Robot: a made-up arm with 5 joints. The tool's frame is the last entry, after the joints.
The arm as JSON. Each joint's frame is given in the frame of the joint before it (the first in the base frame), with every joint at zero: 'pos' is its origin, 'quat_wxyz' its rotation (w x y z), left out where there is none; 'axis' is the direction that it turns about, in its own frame. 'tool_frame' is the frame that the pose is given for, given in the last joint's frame.
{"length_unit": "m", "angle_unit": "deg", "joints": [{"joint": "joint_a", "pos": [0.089, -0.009, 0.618], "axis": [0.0, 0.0, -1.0]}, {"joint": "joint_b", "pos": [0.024, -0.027, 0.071], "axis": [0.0, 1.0, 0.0]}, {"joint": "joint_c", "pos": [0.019, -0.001, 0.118], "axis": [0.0, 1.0, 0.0]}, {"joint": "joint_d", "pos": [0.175, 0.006, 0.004], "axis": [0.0, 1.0, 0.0]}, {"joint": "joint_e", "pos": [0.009, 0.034, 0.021], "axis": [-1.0, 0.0, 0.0]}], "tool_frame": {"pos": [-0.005, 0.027, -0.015], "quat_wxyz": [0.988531, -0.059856, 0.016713, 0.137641]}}
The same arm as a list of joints. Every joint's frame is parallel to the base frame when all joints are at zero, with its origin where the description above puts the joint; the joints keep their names.
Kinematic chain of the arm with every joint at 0, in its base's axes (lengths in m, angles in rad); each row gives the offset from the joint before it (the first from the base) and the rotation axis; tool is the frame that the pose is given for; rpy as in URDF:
joint_a: xyz 0.089 -0.009 0.618 axis -z
joint_b: xyz 0.024 -0.027 0.071 axis +y
joint_c: xyz 0.019 -0.001 0.118 axis +y
joint_d: xyz 0.175 0.006 0.004 axis +y
joint_e: xyz 0.009 0.034 0.021 axis -x
tool: xyz -0.005 0.027 -0.015 rpy -0.1141 0.0495 0.2739

